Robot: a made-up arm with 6 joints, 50 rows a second.
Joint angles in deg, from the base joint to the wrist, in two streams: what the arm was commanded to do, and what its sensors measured. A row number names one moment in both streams.
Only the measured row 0 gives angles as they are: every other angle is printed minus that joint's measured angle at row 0.
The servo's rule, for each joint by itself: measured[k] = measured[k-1] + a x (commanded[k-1-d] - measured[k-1]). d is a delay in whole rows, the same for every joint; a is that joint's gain. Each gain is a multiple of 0.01, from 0.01 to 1. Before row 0 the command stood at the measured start. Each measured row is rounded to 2 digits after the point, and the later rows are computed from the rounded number. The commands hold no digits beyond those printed.
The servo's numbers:
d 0
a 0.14 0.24 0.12 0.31 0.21 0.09
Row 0, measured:
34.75, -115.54, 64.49, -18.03, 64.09, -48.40
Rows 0 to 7, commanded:
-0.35, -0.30, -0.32, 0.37, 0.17, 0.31
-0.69, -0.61, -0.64, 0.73, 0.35, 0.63
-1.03, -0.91, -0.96, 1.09, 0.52, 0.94
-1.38, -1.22, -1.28, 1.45, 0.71, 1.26
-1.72, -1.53, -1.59, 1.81, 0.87, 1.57
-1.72, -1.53, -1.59, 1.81, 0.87, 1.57
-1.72, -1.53, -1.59, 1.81, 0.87, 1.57
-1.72, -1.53, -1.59, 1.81, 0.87, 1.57
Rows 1 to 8, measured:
-0.05, -0.07, -0.04, 0.11, 0.04, 0.03
-0.14, -0.20, -0.11, 0.30, 0.11, 0.08
-0.26, -0.37, -0.21, 0.54, 0.20, 0.16
-0.42, -0.57, -0.34, 0.82, 0.31, 0.26
-0.60, -0.80, -0.49, 1.13, 0.43, 0.38
-0.76, -0.98, -0.62, 1.34, 0.52, 0.49
-0.89, -1.11, -0.74, 1.49, 0.59, 0.59
-1.01, -1.21, -0.84, 1.59, 0.65, 0.68

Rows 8 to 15, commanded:
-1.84, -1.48, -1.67, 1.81, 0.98, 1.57
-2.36, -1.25, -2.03, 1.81, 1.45, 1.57
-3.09, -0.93, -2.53, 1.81, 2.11, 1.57
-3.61, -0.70, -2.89, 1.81, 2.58, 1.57
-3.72, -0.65, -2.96, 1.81, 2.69, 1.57
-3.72, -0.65, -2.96, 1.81, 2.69, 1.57
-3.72, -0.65, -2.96, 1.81, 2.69, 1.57
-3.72, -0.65, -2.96, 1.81, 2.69, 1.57
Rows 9 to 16, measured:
-1.13, -1.27, -0.94, 1.66, 0.72, 0.76
-1.30, -1.27, -1.07, 1.71, 0.87, 0.83
-1.55, -1.19, -1.25, 1.74, 1.13, 0.90
-1.84, -1.07, -1.45, 1.76, 1.43, 0.96
-2.10, -0.97, -1.63, 1.78, 1.69, 1.01
-2.33, -0.89, -1.79, 1.79, 1.90, 1.06
-2.52, -0.83, -1.93, 1.80, 2.07, 1.11
-2.69, -0.79, -2.05, 1.80, 2.20, 1.15

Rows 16 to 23, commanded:
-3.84, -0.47, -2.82, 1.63, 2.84, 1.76
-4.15, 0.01, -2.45, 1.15, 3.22, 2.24
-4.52, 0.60, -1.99, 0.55, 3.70, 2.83
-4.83, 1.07, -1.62, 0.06, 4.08, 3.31
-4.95, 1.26, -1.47, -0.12, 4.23, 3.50
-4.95, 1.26, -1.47, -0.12, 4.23, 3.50
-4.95, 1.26, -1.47, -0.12, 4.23, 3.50
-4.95, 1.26, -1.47, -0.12, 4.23, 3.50
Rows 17 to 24, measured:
-2.85, -0.71, -2.14, 1.75, 2.33, 1.20
-3.03, -0.54, -2.18, 1.56, 2.52, 1.29
-3.24, -0.27, -2.16, 1.25, 2.77, 1.43
-3.46, 0.05, -2.10, 0.88, 3.05, 1.60
-3.67, 0.34, -2.02, 0.57, 3.30, 1.77
-3.85, 0.56, -1.95, 0.36, 3.50, 1.93
-4.00, 0.73, -1.89, 0.21, 3.65, 2.07
-4.13, 0.86, -1.84, 0.11, 3.77, 2.20

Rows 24 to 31, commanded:
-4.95, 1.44, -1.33, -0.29, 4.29, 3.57
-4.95, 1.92, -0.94, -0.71, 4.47, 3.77
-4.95, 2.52, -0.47, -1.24, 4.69, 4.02
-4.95, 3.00, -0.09, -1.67, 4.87, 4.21
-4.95, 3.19, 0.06, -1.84, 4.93, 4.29
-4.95, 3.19, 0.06, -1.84, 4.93, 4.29
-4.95, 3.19, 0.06, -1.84, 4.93, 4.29
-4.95, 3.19, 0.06, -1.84, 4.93, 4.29
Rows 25 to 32, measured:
-4.24, 1.00, -1.78, -0.01, 3.88, 2.32
-4.34, 1.22, -1.68, -0.23, 4.00, 2.45
-4.43, 1.53, -1.53, -0.54, 4.14, 2.59
-4.50, 1.88, -1.36, -0.89, 4.29, 2.74
-4.56, 2.19, -1.19, -1.18, 4.42, 2.88
-4.61, 2.43, -1.04, -1.38, 4.53, 3.01
-4.66, 2.61, -0.91, -1.52, 4.61, 3.13
-4.70, 2.75, -0.79, -1.62, 4.68, 3.23

